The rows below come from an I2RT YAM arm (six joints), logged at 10 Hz.
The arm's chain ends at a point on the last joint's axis. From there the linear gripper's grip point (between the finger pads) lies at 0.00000 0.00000 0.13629 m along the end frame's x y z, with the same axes.
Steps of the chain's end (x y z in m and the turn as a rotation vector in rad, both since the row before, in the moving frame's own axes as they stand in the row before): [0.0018, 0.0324, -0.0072, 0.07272, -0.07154, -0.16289]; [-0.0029, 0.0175, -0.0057, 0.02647, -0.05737, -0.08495]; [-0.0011, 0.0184, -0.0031, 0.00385, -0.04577, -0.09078]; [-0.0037, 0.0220, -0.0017, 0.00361, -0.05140, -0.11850]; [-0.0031, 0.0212, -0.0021, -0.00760, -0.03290, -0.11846]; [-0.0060, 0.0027, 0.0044, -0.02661, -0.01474, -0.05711]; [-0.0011, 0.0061, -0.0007, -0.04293, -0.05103, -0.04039]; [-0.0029, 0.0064, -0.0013, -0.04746, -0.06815, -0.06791]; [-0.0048, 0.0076, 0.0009, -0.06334, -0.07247, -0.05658]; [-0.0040, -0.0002, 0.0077, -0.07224, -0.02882, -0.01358]
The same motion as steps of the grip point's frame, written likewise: [-0.0087, 0.0233, -0.0079, 0.07272, -0.07154, -0.16289]; [-0.0109, 0.0142, -0.0060, 0.02647, -0.05737, -0.08495]; [-0.0074, 0.0182, -0.0032, 0.00385, -0.04577, -0.09078]; [-0.0107, 0.0219, -0.0019, 0.00361, -0.05140, -0.11850]; [-0.0075, 0.0225, -0.0022, -0.00760, -0.03290, -0.11846]; [-0.0079, 0.0064, 0.0043, -0.02661, -0.01474, -0.05711]; [-0.0079, 0.0121, -0.0010, -0.04293, -0.05103, -0.04039]; [-0.0120, 0.0132, -0.0018, -0.04746, -0.06815, -0.06791]; [-0.0144, 0.0165, 0.0003, -0.06334, -0.07247, -0.05658]; [-0.0079, 0.0097, 0.0073, -0.07224, -0.02882, -0.01358]
